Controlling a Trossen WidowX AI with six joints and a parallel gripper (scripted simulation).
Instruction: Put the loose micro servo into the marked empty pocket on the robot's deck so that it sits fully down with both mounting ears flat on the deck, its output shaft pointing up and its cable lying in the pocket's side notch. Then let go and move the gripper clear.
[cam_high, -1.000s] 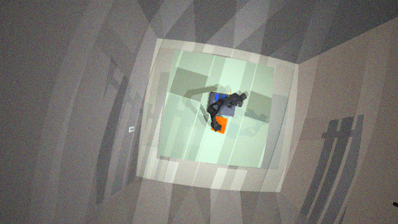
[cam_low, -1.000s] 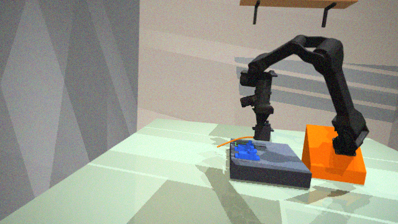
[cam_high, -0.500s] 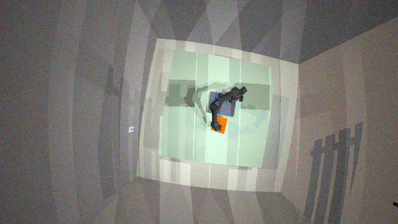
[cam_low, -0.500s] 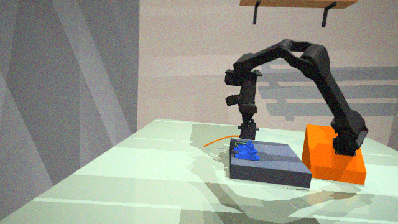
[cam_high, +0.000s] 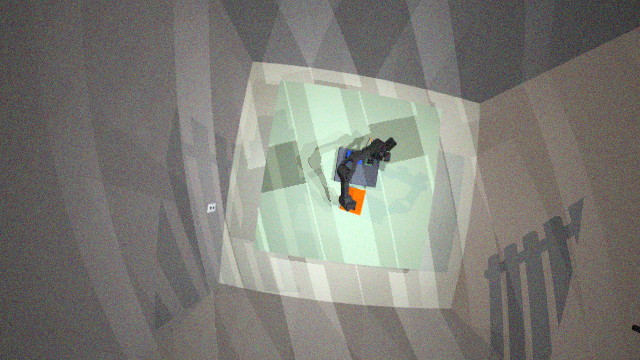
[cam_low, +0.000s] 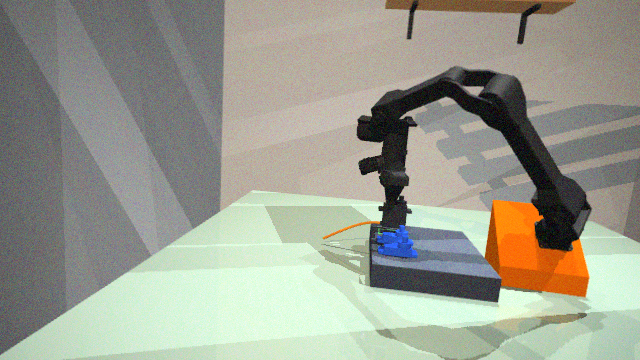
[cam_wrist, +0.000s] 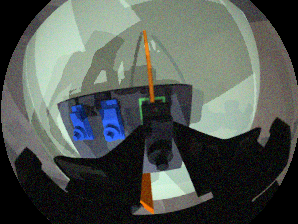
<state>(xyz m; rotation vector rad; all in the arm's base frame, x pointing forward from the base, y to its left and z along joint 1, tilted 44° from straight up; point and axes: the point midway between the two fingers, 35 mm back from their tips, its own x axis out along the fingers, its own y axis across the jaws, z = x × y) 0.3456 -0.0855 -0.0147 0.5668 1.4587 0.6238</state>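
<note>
Right now the dark grey robot deck is 13 cm behind my gripper tip, 9 cm below it and 7 cm to the left of it.
</note>
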